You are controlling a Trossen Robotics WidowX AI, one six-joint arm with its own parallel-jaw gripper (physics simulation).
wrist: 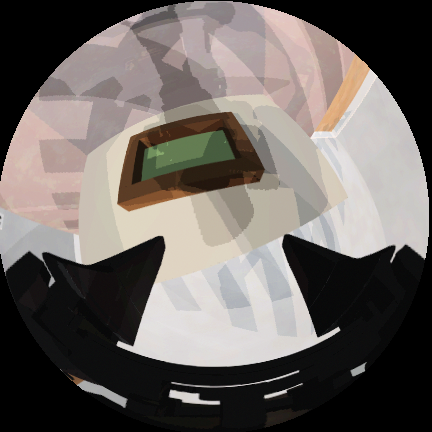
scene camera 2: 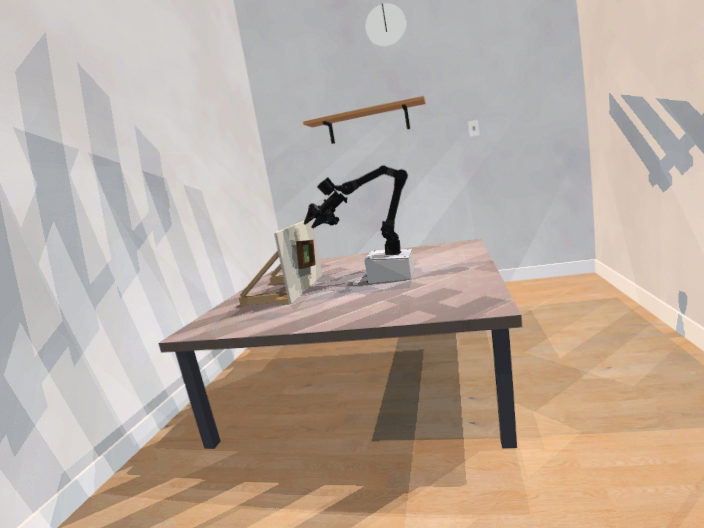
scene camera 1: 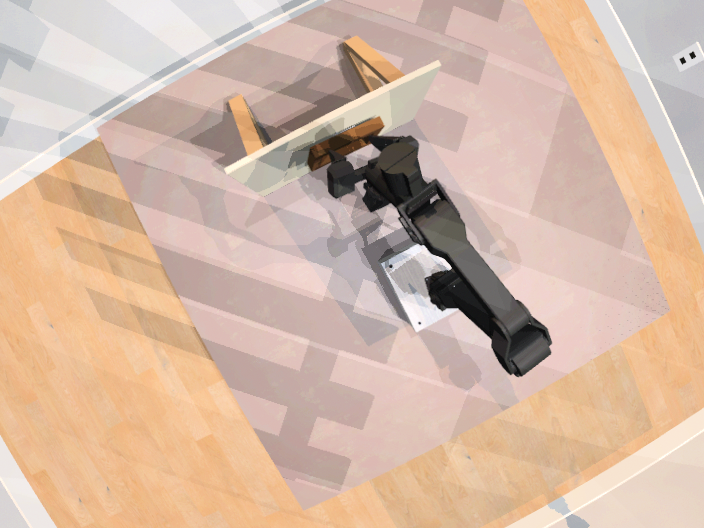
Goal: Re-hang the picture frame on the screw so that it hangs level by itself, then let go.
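Pixels of known places: gripper, between the fingertips: (wrist: pixel 225 241) (scene camera 2: pixel 308 226) (scene camera 1: pixel 349 144); arm's base, origin of its link: (scene camera 2: pixel 393 253) (scene camera 1: pixel 439 285).
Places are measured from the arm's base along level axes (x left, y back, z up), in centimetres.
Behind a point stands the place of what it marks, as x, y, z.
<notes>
The picture frame (scene camera 1: pixel 348 140) @(11.5, -38.1, 12.5) (scene camera 2: pixel 300 255) @(20.5, -37.6, 7.2) (wrist: pixel 150 189) @(7.4, -38.4, 11.5), brown with a green picture, lies against the face of the upright cream board (scene camera 1: pixel 417 99) @(-7.8, -44.3, 6.0) (scene camera 2: pixel 290 284) @(33.4, -37.8, -2.7) (wrist: pixel 165 225) @(7.6, -41.9, 14.7). It is off the table. In the wrist view its edge runs at a small angle to the board's top edge, so it looks slightly tilted. The screw does not show, so I cannot tell how the frame sits on it. My black gripper (scene camera 1: pixel 352 146) @(12.2, -35.4, 19.3) (scene camera 2: pixel 309 224) @(12.2, -35.4, 19.3) (wrist: pixel 225 241) @(12.2, -35.4, 19.3) is wide open and empty. Its fingertips are near the board's top edge, above the frame and apart from it.
Two wooden braces (scene camera 1: pixel 244 125) @(32.9, -52.0, 4.4) (scene camera 1: pixel 372 62) @(-0.9, -56.7, 5.0) prop the board from behind. The arm stands on a white box (scene camera 1: pixel 406 284) @(7.9, -3.2, 0.4) (scene camera 2: pixel 388 268) @(10.7, 0.0, -4.5) on the pinkish table (scene camera 1: pixel 318 363) @(37.1, 11.8, -10.4) (scene camera 2: pixel 341 318) @(55.4, -5.4, -10.5). A wall shelf (scene camera 2: pixel 363 111) hangs in the background.
</notes>
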